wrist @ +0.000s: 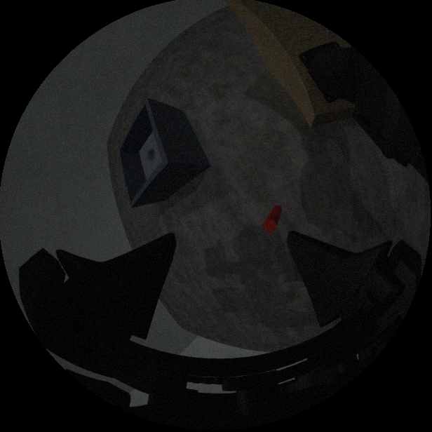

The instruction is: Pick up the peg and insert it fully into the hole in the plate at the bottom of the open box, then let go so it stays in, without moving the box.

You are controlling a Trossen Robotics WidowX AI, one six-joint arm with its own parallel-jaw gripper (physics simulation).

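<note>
The red peg [273, 219] is in the right middle of the wrist view, a little above and left of the right fingertip, apart from both fingers. Its round end faces the camera; whether it stands or lies is hard to tell. The open dark blue box [186, 142] is at the upper left on the table. Inside it a pale plate [147, 161] with a dark hole [151, 154] shows partly behind the box walls. My gripper [233, 238] is wide open and empty, its black fingers at the lower left and lower right.
A brown wooden block or board [280, 62] is at the upper right, with dark robot parts [327, 70] in front of it. The mottled grey table [220, 200] carries the box and peg. Its rounded edge runs along the left, with pale floor beyond. The picture is very dark.
</note>
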